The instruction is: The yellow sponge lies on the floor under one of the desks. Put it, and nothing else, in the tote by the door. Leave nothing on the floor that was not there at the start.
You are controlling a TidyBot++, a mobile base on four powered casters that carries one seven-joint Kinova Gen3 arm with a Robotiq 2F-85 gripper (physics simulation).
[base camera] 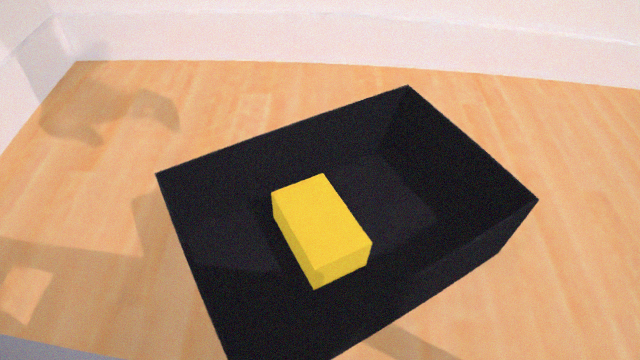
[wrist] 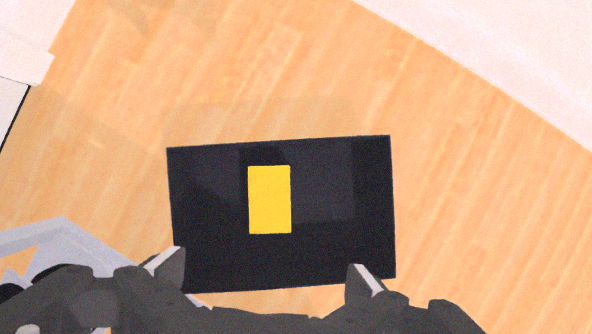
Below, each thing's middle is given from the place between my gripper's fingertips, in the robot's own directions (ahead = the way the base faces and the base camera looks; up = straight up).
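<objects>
The black tote (base camera: 435,205) is 290 mm below my hand, 20 mm to the right of it and 10 mm behind it. I can also see the yellow sponge (base camera: 327,241), which is 310 mm below my hand, with the sponge 10 mm to the left of that hand and 10 mm behind it.
</objects>
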